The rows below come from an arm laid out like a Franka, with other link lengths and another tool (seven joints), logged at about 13 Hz.
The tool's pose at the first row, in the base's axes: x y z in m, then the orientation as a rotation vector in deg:
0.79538, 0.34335, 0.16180, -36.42, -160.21, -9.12
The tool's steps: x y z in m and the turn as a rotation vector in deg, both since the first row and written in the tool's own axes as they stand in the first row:
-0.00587, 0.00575, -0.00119, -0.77, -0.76, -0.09
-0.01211, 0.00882, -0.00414, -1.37, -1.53, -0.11
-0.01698, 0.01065, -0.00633, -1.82, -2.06, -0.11
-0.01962, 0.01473, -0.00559, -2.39, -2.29, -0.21
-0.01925, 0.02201, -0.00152, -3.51, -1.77, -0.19
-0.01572, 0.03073, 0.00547, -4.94, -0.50, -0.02
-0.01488, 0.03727, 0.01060, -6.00, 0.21, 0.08
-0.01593, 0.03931, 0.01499, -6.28, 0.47, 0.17
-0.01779, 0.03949, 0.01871, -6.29, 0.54, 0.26
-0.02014, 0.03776, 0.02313, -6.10, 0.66, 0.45
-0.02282, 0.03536, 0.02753, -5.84, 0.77, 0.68
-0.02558, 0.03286, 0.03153, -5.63, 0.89, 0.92
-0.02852, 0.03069, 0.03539, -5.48, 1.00, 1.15
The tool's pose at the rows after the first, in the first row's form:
0.80327, 0.34592, 0.16155, -36.67, -161.04, -10.02
0.81072, 0.34564, 0.16275, -36.98, -161.84, -10.66
0.81627, 0.34493, 0.16355, -37.22, -162.38, -11.16
0.82017, 0.34764, 0.16229, -37.27, -162.68, -11.93
0.82208, 0.35500, 0.15883, -37.42, -162.25, -13.66
0.82119, 0.36542, 0.15355, -37.65, -161.03, -15.99
0.82212, 0.37248, 0.14918, -37.84, -160.34, -17.64
0.82289, 0.37461, 0.14477, -37.96, -160.06, -18.08
0.82371, 0.37462, 0.14069, -38.07, -159.96, -18.09
0.82395, 0.37284, 0.13571, -38.26, -159.77, -17.81
0.82419, 0.37032, 0.13062, -38.50, -159.58, -17.43
0.82455, 0.36760, 0.12589, -38.75, -159.36, -17.11
0.82524, 0.36509, 0.12126, -39.01, -159.17, -16.88

